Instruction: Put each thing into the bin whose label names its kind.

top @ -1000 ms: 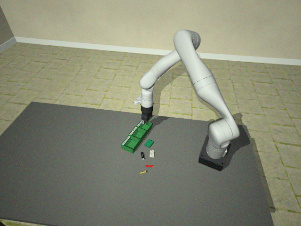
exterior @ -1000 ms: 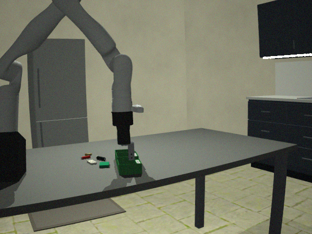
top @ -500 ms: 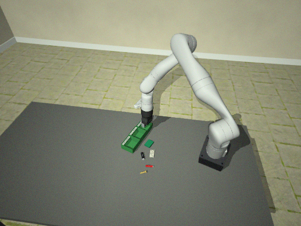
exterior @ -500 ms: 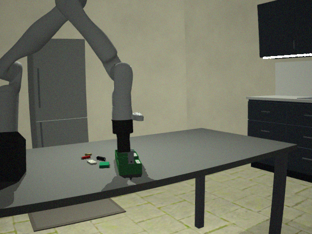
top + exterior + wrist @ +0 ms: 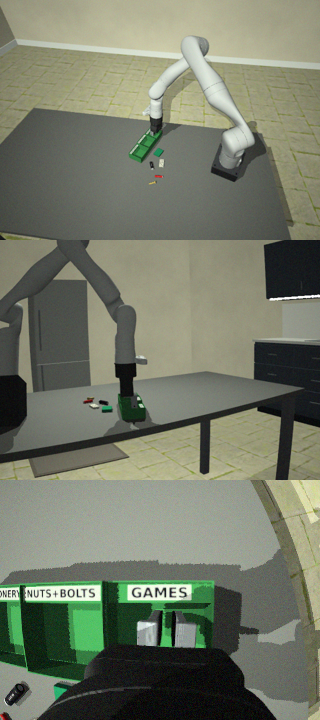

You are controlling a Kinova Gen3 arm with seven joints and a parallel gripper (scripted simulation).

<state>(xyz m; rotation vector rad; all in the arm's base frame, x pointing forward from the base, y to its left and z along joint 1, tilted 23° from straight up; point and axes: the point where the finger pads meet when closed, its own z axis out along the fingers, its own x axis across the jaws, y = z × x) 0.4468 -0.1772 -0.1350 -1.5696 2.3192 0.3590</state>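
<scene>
The green three-compartment bin lies 2 cm ahead of my hand, 9 cm to the left of it and 1 cm below it. The rest, counted from my hand: green block (6 cm behind, 13 cm to the left, 3 cm below); black battery (4 cm behind, 23 cm to the left, 3 cm below); white domino-like tile (9 cm behind, 20 cm to the left, 3 cm below).
</scene>
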